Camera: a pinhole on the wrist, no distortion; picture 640 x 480 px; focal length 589.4 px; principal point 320.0 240.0 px. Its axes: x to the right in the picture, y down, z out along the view. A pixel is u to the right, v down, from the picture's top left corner.
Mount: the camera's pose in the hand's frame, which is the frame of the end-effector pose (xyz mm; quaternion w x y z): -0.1 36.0 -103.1 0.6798 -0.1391 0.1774 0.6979
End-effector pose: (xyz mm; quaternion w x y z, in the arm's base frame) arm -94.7 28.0 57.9 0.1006 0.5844 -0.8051 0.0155
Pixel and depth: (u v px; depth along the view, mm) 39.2 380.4 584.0
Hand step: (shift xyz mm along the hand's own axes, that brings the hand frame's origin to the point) -101.2 39.0 550.8
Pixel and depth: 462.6 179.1 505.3
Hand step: 71.3 367.3 294.6
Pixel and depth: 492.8 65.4 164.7
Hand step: 54.6 152.0 21.0
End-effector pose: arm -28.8 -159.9 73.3 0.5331 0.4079 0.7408 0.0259
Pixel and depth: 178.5 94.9 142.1
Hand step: 42.8 67.8 37.4
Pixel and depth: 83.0 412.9 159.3
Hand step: -36.9 47.4 70.6
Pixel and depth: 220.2 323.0 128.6
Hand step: -11.3 72.3 23.0
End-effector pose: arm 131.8 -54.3 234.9 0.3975 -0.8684 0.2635 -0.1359
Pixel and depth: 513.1 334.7 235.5
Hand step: -29.7 207.8 77.1
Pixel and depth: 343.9 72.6 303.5
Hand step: 99.8 180.7 159.2
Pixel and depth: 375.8 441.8 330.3
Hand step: -98.6 206.9 186.6
